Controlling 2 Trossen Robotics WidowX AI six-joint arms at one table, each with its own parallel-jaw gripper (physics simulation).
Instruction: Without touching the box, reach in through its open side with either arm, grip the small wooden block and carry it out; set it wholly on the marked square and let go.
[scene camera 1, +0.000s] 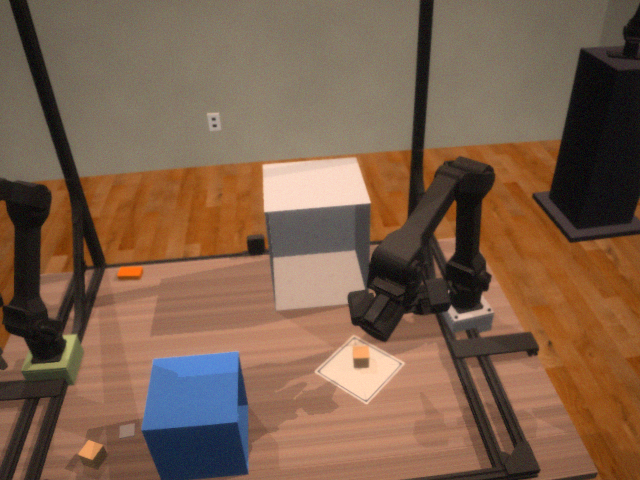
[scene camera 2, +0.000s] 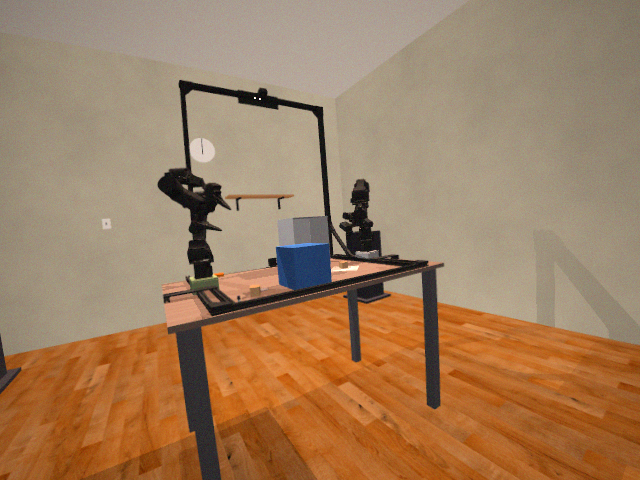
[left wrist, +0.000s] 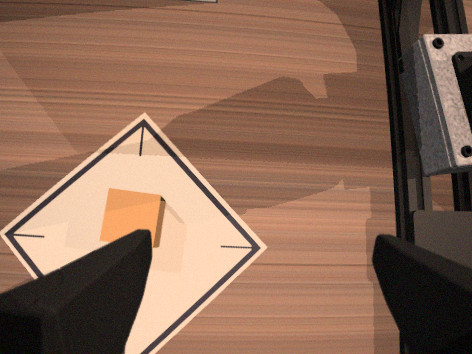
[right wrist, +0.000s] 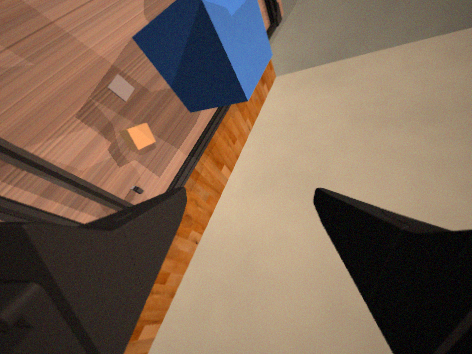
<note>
In view: my left gripper (scene camera 1: 395, 314), my right gripper (scene camera 2: 226, 220) and a marked square (scene camera 1: 363, 383).
My left gripper shows as well in the left wrist view (left wrist: 264, 245). My right gripper also shows in the right wrist view (right wrist: 249, 194). The marked square is seen too in the left wrist view (left wrist: 204, 245).
</note>
